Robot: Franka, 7 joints.
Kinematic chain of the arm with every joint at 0, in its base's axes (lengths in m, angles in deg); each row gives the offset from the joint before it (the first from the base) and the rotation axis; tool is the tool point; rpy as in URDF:
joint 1: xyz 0 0 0.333 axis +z
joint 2: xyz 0 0 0 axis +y
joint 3: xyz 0 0 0.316 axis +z
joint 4: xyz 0.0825 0 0 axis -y
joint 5: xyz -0.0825 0 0.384 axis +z
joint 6: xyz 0 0 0 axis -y
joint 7: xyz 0.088 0 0 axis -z
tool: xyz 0 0 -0.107 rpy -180 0 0
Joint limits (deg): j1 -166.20..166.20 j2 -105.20..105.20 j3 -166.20..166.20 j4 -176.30..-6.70 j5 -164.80..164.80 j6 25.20..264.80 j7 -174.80..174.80
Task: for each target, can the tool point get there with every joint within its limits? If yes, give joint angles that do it. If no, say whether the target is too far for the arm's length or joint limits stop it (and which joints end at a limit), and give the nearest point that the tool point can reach.
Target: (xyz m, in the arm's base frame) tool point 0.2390 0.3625 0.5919
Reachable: yes | joints -30.57 -40.87 51.68 -131.12 116.55 44.41 51.96
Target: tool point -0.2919 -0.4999 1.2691
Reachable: no: too far | nearest point -0.2275 -0.3896 1.0626 | short by 0.243 m
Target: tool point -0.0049 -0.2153 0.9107
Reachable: yes | joints 89.00 -79.66 6.58 -117.90 25.52 227.09 102.46
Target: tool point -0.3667 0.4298 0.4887
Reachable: yes | joints -110.37 -23.57 -116.99 -125.98 -23.28 225.63 -15.53
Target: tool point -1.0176 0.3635 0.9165
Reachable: no: too far | nearest point -0.7109 0.2539 0.7406 | short by 0.370 m
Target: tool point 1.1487 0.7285 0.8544
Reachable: no: too far | nearest point 0.6765 0.4290 0.6401 | short by 0.599 m
